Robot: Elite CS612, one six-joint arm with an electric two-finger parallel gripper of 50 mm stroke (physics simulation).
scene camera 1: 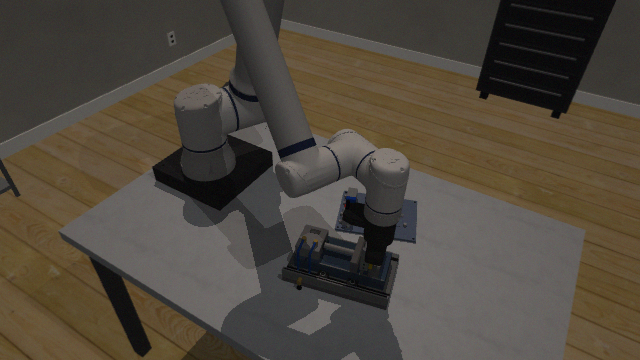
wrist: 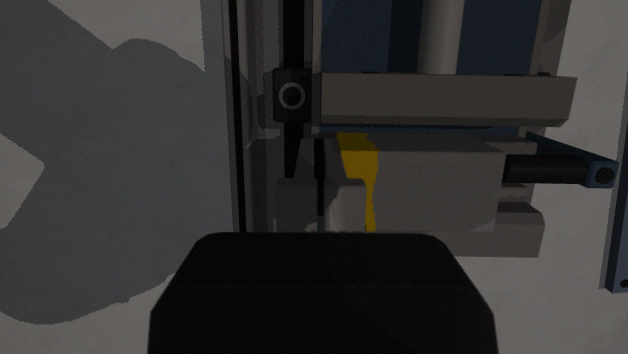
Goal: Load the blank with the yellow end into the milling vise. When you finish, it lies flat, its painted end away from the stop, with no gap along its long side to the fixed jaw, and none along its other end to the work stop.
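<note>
The blank point(wrist: 437, 190) lies in the milling vise point(scene camera 1: 340, 269) between the jaws. Its yellow end point(scene camera 1: 370, 267) point(wrist: 361, 157) points left in the wrist view, away from the work stop point(wrist: 545, 169). Its other end appears at or very near the stop's black rod; contact is not certain. Its long side appears along the fixed jaw point(wrist: 517, 242), but the gripper body hides part of that line. The moving jaw point(scene camera 1: 358, 255) point(wrist: 445, 97) stands apart across a narrow gap. My gripper point(scene camera 1: 374, 263) point(wrist: 318, 162) is shut and empty, its fingertips at the yellow end, partly covering it.
A T-slot base point(scene camera 1: 340, 291) carries the vise, with a clamp point(wrist: 292, 96) near the fingers. Blue hoses point(scene camera 1: 299, 255) rise at the vise's far end from the gripper. A blue-grey plate point(scene camera 1: 409, 220) with small parts lies behind the vise, close to the arm.
</note>
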